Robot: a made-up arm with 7 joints. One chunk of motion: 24 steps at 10 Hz.
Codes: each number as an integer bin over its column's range. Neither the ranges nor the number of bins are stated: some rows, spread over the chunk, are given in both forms.
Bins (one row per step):
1: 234 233 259 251 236 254
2: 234 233 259 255 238 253
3: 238 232 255 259 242 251
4: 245 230 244 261 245 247
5: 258 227 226 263 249 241
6: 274 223 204 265 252 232
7: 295 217 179 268 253 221
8: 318 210 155 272 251 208
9: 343 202 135 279 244 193
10: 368 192 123 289 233 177
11: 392 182 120 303 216 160
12: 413 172 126 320 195 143
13: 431 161 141 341 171 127
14: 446 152 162 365 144 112
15: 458 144 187 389 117 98
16: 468 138 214 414 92 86
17: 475 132 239 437 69 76
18: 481 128 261 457 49 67
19: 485 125 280 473 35 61
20: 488 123 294 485 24 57
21: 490 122 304 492 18 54
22: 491 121 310 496 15 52
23: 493 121 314 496 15 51
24: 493 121 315 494 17 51
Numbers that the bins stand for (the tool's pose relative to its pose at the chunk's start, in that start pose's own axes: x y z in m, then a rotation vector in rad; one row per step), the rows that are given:
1: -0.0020 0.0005 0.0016 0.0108 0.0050 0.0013
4: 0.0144 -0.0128 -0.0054 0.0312 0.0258 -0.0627
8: 0.1230 -0.1012 -0.0472 0.0536 0.0396 -0.4191
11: 0.2330 -0.2251 -0.0636 0.1167 -0.0412 -0.8578
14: 0.3133 -0.3577 -0.0439 0.2429 -0.2075 -1.2964
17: 0.3565 -0.4462 -0.0077 0.3894 -0.3807 -1.6254
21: 0.3788 -0.4904 0.0228 0.5013 -0.4984 -1.8265
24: 0.3832 -0.4949 0.0279 0.5054 -0.5007 -1.8539
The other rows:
2: -0.0020 0.0005 0.0016 0.0190 0.0096 -0.0078
3: 0.0040 -0.0039 -0.0002 0.0271 0.0188 -0.0261
5: 0.0337 -0.0260 -0.0139 0.0353 0.0350 -0.1175
6: 0.0575 -0.0437 -0.0242 0.0393 0.0419 -0.1998
7: 0.0887 -0.0703 -0.0359 0.0454 0.0442 -0.3003
9: 0.1601 -0.1366 -0.0566 0.0678 0.0234 -0.5562
10: 0.1973 -0.1808 -0.0622 0.0882 -0.0020 -0.7024
12: 0.2642 -0.2693 -0.0608 0.1513 -0.0897 -1.0131
13: 0.2910 -0.3179 -0.0538 0.1940 -0.1451 -1.1594
15: 0.3312 -0.3931 -0.0322 0.2917 -0.2698 -1.4244
16: 0.3460 -0.4197 -0.0195 0.3426 -0.3276 -1.5341
18: 0.3654 -0.4639 0.0026 0.4301 -0.4268 -1.7077
19: 0.3713 -0.4772 0.0115 0.4627 -0.4592 -1.7625
20: 0.3758 -0.4860 0.0181 0.4871 -0.4846 -1.7991
22: 0.3803 -0.4949 0.0256 0.5095 -0.5054 -1.8448
23: 0.3832 -0.4949 0.0275 0.5095 -0.5054 -1.8539

